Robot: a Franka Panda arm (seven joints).
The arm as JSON. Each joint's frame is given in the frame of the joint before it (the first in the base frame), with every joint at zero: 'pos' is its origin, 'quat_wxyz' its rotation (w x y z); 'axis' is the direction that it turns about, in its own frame. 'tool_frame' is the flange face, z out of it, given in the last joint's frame.
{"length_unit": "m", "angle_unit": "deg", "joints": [
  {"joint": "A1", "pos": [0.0, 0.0, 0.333], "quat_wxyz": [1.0, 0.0, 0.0, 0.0], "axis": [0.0, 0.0, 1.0]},
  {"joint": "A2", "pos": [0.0, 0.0, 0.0], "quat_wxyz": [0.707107, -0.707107, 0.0, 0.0], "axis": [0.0, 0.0, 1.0]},
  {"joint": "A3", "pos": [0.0, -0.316, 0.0], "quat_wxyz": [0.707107, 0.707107, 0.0, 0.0], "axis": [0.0, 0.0, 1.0]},
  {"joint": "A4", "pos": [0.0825, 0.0, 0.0], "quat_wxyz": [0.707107, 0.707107, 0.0, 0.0], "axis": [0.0, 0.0, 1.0]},
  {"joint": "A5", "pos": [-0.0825, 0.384, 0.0], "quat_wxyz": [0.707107, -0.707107, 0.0, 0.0], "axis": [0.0, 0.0, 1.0]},
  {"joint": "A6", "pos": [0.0, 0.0, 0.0], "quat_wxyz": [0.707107, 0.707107, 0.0, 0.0], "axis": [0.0, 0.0, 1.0]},
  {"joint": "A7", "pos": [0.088, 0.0, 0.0], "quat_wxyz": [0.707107, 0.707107, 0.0, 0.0], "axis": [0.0, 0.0, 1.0]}
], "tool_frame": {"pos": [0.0, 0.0, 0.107], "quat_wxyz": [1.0, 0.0, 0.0, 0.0]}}
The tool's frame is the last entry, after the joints.
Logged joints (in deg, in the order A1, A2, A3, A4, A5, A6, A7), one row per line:
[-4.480, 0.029, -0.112, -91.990, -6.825, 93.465, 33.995]
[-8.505, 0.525, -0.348, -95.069, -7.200, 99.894, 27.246]
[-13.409, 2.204, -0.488, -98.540, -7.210, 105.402, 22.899]
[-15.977, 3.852, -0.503, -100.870, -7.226, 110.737, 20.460]
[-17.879, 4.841, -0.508, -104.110, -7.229, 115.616, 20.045]
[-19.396, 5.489, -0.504, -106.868, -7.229, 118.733, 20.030]
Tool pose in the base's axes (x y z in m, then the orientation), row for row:
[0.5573, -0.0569, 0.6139, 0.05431, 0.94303, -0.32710, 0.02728]
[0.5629, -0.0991, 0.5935, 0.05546, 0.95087, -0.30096, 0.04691]
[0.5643, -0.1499, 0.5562, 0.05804, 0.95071, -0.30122, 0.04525]
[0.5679, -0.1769, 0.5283, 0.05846, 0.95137, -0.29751, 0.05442]
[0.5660, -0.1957, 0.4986, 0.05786, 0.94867, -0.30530, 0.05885]
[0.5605, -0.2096, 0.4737, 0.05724, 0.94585, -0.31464, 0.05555]
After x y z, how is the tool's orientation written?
As a quaternion, w x y z.
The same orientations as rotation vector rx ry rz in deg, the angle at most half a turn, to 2 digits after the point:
[164.12, -56.93, 4.75]
[165.36, -52.34, 8.16]
[165.08, -52.30, 7.86]
[165.15, -51.65, 9.45]
[164.74, -53.02, 10.22]
[164.32, -54.66, 9.65]

